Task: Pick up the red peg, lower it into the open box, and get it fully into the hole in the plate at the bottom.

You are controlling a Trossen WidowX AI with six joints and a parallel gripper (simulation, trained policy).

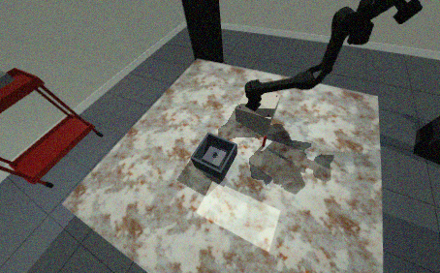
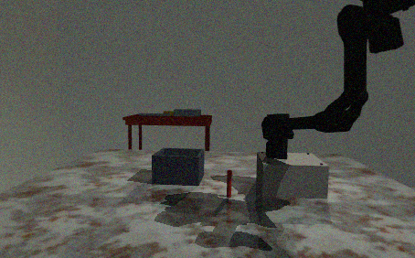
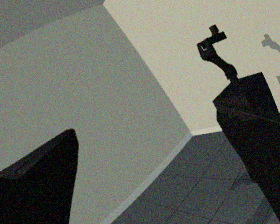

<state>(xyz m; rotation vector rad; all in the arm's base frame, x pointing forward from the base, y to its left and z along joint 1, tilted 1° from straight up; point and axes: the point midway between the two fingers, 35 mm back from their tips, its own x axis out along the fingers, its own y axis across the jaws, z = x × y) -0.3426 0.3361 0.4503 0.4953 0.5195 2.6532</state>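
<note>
Right now my gripper tip is 51 cm short of the red peg, 21 cm to the left of it and 51 cm above it. Round my gripper tip: grey box 72 cm ahead, 36 cm to the right, 53 cm below.
</note>
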